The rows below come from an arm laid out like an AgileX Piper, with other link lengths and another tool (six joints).
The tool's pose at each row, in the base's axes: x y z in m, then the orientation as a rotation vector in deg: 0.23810, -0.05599, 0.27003, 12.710, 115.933, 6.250; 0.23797, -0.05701, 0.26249, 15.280, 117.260, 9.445; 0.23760, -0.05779, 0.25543, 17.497, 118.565, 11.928; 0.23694, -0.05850, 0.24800, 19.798, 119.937, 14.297; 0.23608, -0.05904, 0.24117, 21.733, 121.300, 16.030; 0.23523, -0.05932, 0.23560, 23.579, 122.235, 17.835; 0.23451, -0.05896, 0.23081, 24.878, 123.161, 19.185
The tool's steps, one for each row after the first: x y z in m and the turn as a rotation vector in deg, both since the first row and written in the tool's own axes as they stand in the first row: 0.00646, -0.00233, 0.00327, -0.962, 1.754, 3.150; 0.01266, -0.00436, 0.00611, -1.569, 3.448, 5.712; 0.01932, -0.00642, 0.00885, -2.040, 5.243, 8.252; 0.02558, -0.00823, 0.01114, -2.225, 6.955, 10.240; 0.03078, -0.00957, 0.01288, -2.538, 8.278, 12.212; 0.03537, -0.01013, 0.01437, -2.778, 9.503, 13.601
